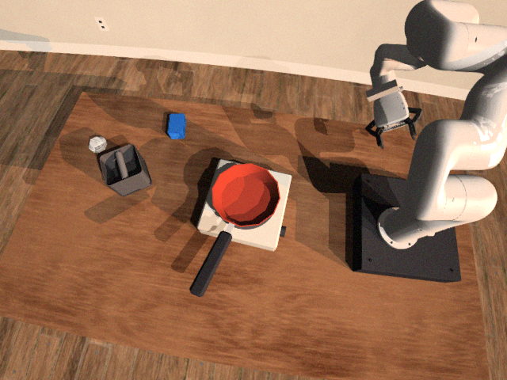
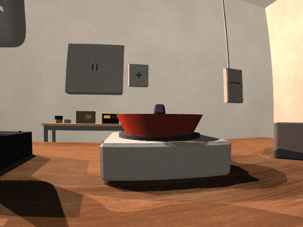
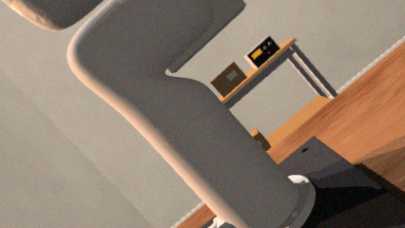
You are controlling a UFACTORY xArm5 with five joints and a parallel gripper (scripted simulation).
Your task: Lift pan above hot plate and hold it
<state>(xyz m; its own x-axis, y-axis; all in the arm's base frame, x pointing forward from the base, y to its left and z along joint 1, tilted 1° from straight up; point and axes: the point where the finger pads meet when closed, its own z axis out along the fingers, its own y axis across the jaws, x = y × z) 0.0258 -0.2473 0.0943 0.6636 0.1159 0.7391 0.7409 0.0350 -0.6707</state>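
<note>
Now: the pan 450 mm ahead of my hand, 260 mm to the left of it and 60 mm below it. The rest, counted from my hand: blue block (720 mm ahead, 150 mm below, 70 mm to the right); then small white jar (1010 mm ahead, 160 mm below, 20 mm to the left); then hot plate (420 mm ahead, 210 mm to the left, 130 mm below).
</note>
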